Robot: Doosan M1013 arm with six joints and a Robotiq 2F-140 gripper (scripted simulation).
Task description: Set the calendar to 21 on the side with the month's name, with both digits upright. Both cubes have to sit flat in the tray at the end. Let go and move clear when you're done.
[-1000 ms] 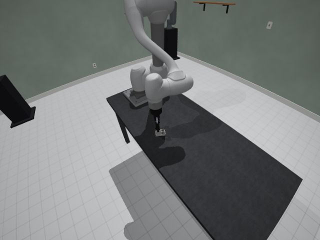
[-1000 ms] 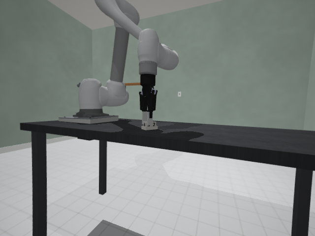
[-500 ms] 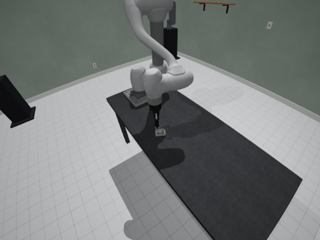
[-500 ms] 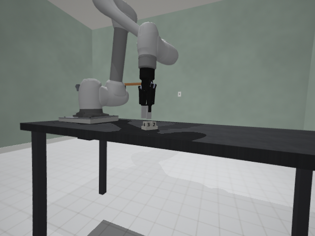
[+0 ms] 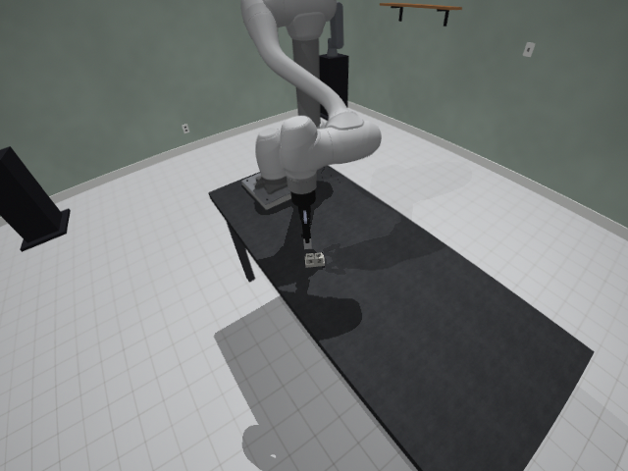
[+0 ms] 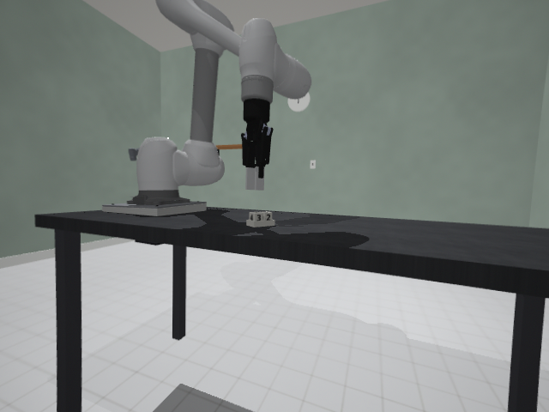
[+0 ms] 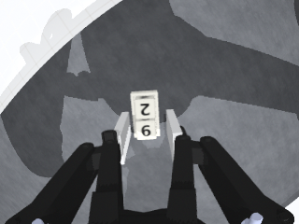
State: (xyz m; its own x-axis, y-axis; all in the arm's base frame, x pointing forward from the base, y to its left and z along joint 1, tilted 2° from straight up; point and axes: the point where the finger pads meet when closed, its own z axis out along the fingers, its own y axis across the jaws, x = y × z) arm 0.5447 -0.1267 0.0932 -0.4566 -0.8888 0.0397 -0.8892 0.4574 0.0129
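Right now the cube is 20 mm ahead of my hand, 30 mm to the left of it and 110 mm below it. From my hand the other things lie so: white tray: 10 mm ahead, 20 mm to the left, 130 mm below.
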